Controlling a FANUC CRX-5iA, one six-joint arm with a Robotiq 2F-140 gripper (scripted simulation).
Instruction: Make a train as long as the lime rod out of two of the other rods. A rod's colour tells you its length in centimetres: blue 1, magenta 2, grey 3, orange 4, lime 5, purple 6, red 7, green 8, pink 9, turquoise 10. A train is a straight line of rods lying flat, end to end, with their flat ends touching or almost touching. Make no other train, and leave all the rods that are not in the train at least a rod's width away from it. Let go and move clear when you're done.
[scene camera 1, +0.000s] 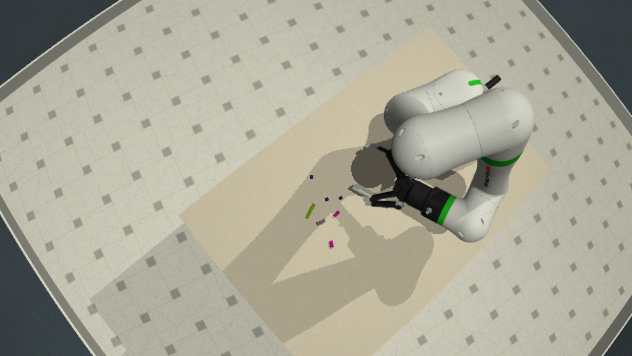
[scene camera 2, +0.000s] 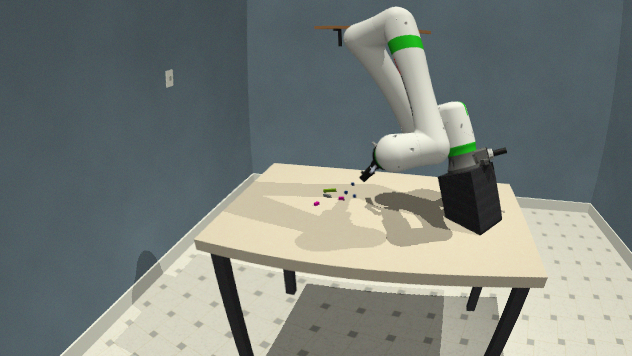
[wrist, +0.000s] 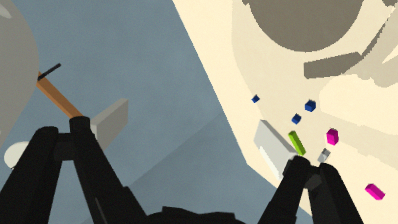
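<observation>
My gripper (scene camera 1: 360, 165) is visible to me, and I can see it in the wrist view (wrist: 194, 121) too.
</observation>
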